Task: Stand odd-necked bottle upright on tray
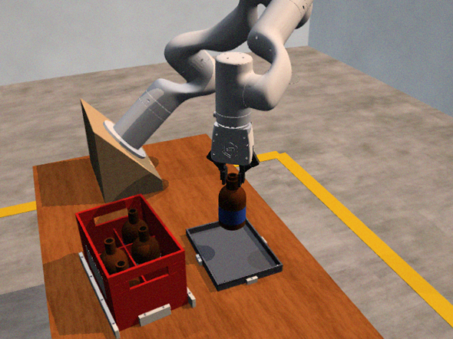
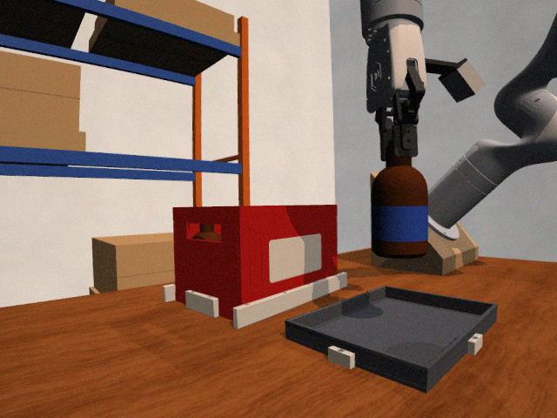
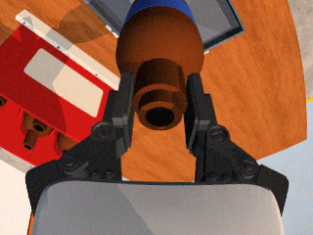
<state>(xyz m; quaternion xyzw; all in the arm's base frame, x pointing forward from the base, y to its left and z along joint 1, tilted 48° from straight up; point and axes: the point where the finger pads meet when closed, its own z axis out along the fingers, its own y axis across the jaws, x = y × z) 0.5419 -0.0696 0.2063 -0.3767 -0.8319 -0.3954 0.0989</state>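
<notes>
Right now my hand is 240 mm above the dark grey tray. The rest, counted from my hand: red crate 290 mm to the right, 170 mm below, 30 mm behind; then brown bottle 330 mm to the right, 170 mm below, 70 mm ahead.
</notes>
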